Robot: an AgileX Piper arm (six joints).
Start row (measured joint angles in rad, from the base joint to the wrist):
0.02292 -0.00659 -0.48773 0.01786 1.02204 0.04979
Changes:
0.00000 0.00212 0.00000 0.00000 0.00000 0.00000
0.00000 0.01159 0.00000 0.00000 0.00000 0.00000
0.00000 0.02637 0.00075 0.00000 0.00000 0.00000
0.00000 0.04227 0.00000 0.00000 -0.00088 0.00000
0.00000 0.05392 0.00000 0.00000 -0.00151 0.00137
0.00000 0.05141 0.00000 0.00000 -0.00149 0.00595
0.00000 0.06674 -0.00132 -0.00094 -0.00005 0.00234
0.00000 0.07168 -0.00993 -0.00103 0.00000 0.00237
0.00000 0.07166 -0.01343 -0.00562 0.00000 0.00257
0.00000 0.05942 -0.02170 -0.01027 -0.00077 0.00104
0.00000 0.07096 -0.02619 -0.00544 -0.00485 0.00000
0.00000 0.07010 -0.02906 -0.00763 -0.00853 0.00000
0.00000 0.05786 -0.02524 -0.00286 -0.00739 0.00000
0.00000 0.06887 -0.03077 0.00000 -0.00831 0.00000
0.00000 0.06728 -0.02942 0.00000 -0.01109 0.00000
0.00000 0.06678 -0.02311 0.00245 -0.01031 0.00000
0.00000 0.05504 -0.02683 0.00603 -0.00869 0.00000
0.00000 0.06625 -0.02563 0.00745 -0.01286 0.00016
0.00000 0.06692 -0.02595 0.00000 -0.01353 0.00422
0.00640 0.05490 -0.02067 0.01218 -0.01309 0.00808
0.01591 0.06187 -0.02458 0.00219 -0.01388 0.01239
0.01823 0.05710 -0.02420 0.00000 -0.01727 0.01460
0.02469 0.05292 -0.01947 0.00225 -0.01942 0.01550
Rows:
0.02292 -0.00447 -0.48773 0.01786 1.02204 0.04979
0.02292 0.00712 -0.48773 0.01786 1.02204 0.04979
0.02292 0.03349 -0.48698 0.01786 1.02204 0.04979
0.02292 0.07576 -0.48698 0.01786 1.02116 0.04979
0.02292 0.12968 -0.48698 0.01786 1.01965 0.05116
0.02292 0.18109 -0.48698 0.01786 1.01816 0.05711
0.02292 0.24783 -0.48830 0.01692 1.01811 0.05945
0.02292 0.31951 -0.49823 0.01589 1.01811 0.06182
0.02292 0.39117 -0.51166 0.01027 1.01811 0.06439
0.02292 0.45059 -0.53336 0.00000 1.01734 0.06543
0.02292 0.52155 -0.55955 -0.00544 1.01249 0.06543
0.02292 0.59165 -0.58861 -0.01307 1.00396 0.06543
0.02292 0.64951 -0.61385 -0.01593 0.99657 0.06543
0.02292 0.71838 -0.64462 -0.01593 0.98826 0.06543
0.02292 0.78566 -0.67404 -0.01593 0.97717 0.06543
0.02292 0.85244 -0.69715 -0.01348 0.96686 0.06543
0.02292 0.90748 -0.72398 -0.00745 0.95817 0.06543
0.02292 0.97373 -0.74961 0.00000 0.94531 0.06559
0.02292 1.04065 -0.77556 0.00000 0.93178 0.06981
0.02932 1.09555 -0.79623 0.01218 0.91869 0.07789
0.04523 1.15742 -0.82081 0.01437 0.90481 0.09028
0.06346 1.21452 -0.84501 0.01437 0.88754 0.10488
0.08815 1.26744 -0.86448 0.01662 0.86812 0.12038

